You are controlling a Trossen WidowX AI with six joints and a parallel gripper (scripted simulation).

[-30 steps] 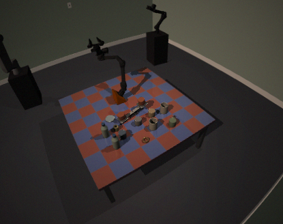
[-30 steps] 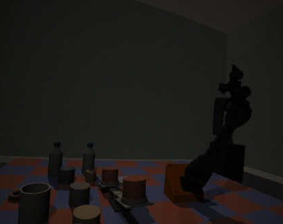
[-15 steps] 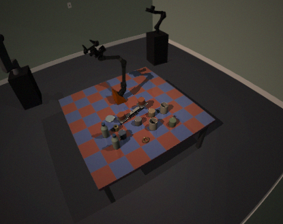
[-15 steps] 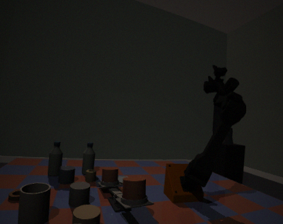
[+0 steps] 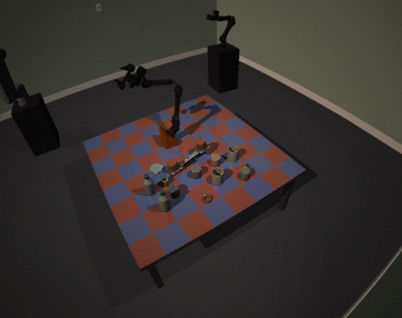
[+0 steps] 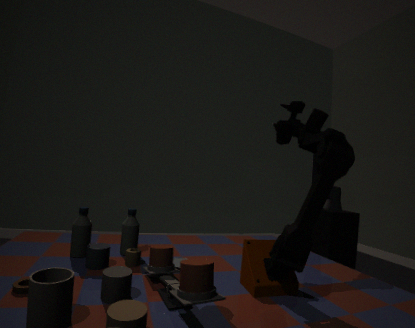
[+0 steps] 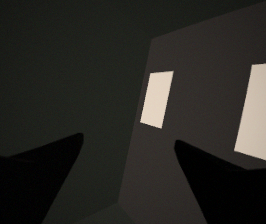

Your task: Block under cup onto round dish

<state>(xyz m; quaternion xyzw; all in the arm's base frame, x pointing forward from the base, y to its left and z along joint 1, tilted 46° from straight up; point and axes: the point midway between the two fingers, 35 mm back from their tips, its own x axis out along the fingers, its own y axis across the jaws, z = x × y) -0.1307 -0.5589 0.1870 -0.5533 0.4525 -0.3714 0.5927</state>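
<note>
Now: the pale block 45 cm ahead of my gripper tip, 17 cm to the left of it and 57 cm below it. From my gripper tip the other things lie so: balance beam (42 cm ahead, 30 cm to the left, 58 cm below); then round dish (37 cm ahead, 6 cm to the left, 61 cm below).
</note>
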